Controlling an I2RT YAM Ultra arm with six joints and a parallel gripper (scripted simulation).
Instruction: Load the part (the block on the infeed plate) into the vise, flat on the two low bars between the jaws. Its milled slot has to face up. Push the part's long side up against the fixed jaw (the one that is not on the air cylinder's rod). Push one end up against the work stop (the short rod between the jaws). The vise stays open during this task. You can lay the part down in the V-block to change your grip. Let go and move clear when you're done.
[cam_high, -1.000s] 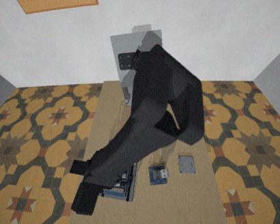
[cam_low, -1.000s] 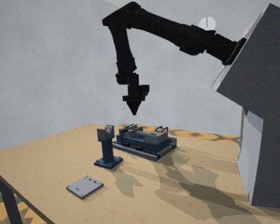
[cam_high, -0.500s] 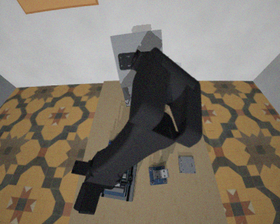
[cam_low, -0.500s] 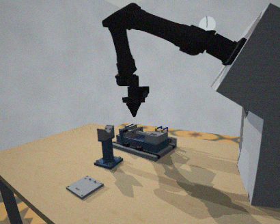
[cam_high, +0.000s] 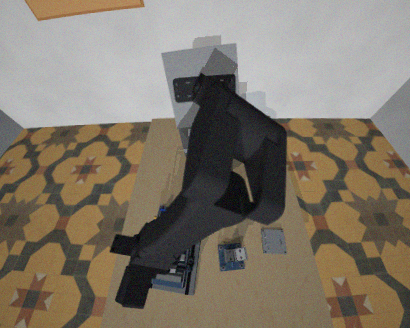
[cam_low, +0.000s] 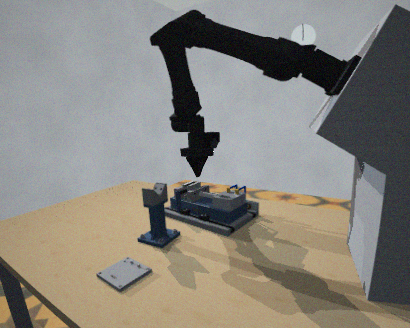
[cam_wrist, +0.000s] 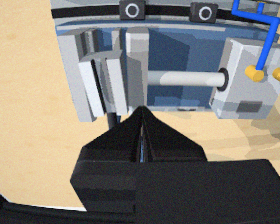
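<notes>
Right now the part is 3 cm ahead of my hand, 1 cm to the right of it and 5 cm below it. Round my hand: air cylinder rod (5 cm behind, 1 cm to the left, 7 cm below); then moving jaw (7 cm below); then work stop (5 cm ahead, 3 cm to the left, 6 cm below).
</notes>
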